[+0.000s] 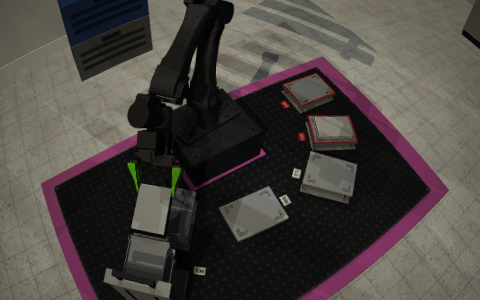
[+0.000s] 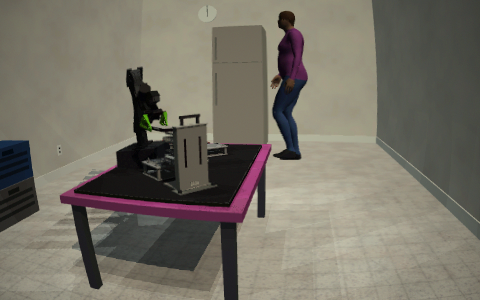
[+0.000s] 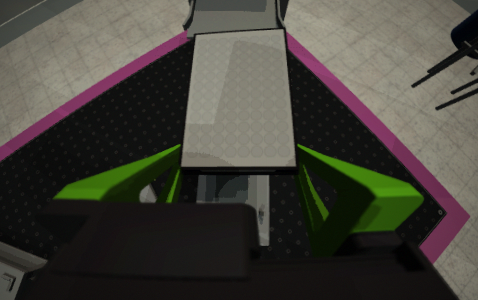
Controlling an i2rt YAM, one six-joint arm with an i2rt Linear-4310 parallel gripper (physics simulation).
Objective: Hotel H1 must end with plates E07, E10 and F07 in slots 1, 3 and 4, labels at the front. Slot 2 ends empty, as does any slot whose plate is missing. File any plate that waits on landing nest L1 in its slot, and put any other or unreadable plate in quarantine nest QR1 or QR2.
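Where they show: gripper, fingertip midpoint: [image 1: 155, 195] [image 3: 238, 150]; arm's base, origin of the base link: [image 1: 208, 123] [image 2: 142, 145].
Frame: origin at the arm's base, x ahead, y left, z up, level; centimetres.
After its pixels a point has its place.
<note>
My gripper [image 1: 155, 191] @(y -28.7, x 18.0, z 12.3 cm) [image 2: 156, 126] @(y -28.7, x 18.0, z 12.3 cm) [image 3: 238, 150] @(y -28.7, x 18.0, z 12.3 cm) is shut on a pale well plate [image 1: 151, 209] @(y -31.9, x 21.4, z 13.9 cm) [image 3: 239, 95] @(y -31.5, x 20.7, z 14.0 cm), held flat between the green fingers. Its label cannot be read. The plate is at the near side of hotel H1 [image 1: 137, 284] @(y -45.4, x 35.5, z 16.3 cm) [image 2: 192, 162] @(y -46.7, x 35.7, z 1.7 cm), above shelf height; how far it is from the hotel's shelves is hard to tell. The hotel's slot contents are mostly hidden. Landing nest L1 [image 1: 329, 176] @(y 18.1, x 35.3, z -4.2 cm) is bare. Of two red-rimmed quarantine nests, the far one [image 1: 307, 90] @(y 39.8, x 5.2, z -5.3 cm) is bare and the nearer [image 1: 313, 141] @(y 24.4, x 22.4, z -5.4 cm) carries a pale plate [image 1: 331, 127] @(y 32.7, x 22.9, z -3.9 cm).
A flat grey nest [image 1: 253, 214] @(y -6.2, x 28.7, z -8.1 cm) lies mid-mat. A low grey stand [image 1: 184, 220] @(y -23.8, x 20.4, z -3.3 cm) [image 2: 156, 169] @(y -34.4, x 17.0, z -4.4 cm) stands between the robot base [image 1: 220, 145] @(y -2.5, x 9.2, z 0.7 cm) and the hotel, partly under the held plate. The hotel has a handle [image 2: 190, 117] @(y -45.7, x 35.4, z 19.2 cm) on top. A person [image 2: 290, 60] stands beyond the table.
</note>
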